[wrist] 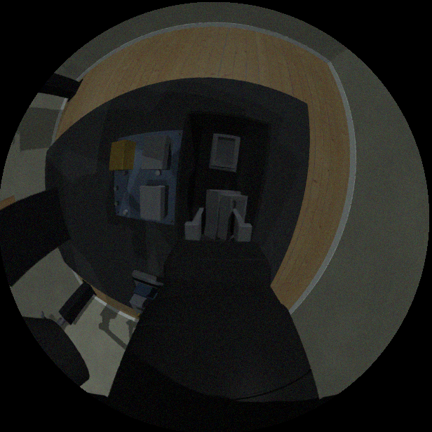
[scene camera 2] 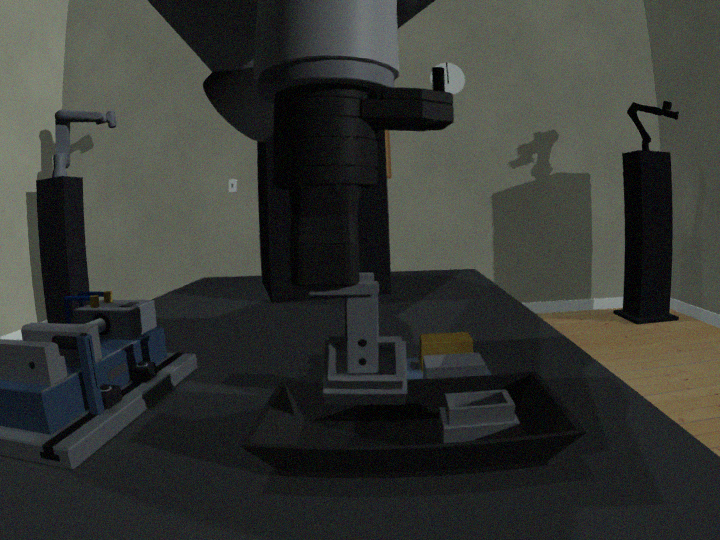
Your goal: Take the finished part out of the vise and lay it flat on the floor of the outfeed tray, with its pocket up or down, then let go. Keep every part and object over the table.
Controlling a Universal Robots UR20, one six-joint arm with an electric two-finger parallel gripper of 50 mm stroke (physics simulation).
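Frame: origin at the arm's base, x ahead, y up, z right, level; metres.
Seen in the pictures: gripper, fingertip midpoint: [scene camera 2: 361,363].
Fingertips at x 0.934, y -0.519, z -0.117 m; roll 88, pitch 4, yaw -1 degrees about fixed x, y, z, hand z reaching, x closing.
Offsets run from my fingertips to a thing's middle.
My gripper [scene camera 2: 361,365] [wrist: 217,215] points down and is shut on the finished part @[dx +0.012, dy -0.001, dz -0.004 m] [scene camera 2: 391,378] [wrist: 214,210], a grey stepped block. The part hangs about level, with its open side up, over the left portion of the black outfeed tray [scene camera 2: 407,462] [wrist: 200,177] in the scene view. It is apart from the tray floor; its exact height is hard to tell in the dim light. Another grey pocketed part @[dx +0.001, dy -0.052, dz -0.092 m] [scene camera 2: 479,413] [wrist: 225,152] lies in the tray, pocket up, apart from the held one. The blue and grey vise @[dx -0.090, dy -0.032, dz +0.328 m] [scene camera 2: 43,401] [wrist: 145,291] stands at the left in the scene view.
Beside the tray is a blue plate [wrist: 132,192] bearing a yellow block @[dx -0.207, dy -0.055, dz -0.091 m] [scene camera 2: 446,344] [wrist: 122,155] and two grey blocks, one @[dx -0.117, dy -0.055, dz -0.088 m] [scene camera 2: 453,366] [wrist: 154,154] near the yellow block and one [wrist: 151,202] farther along. The tray's raised walls surround the other part.
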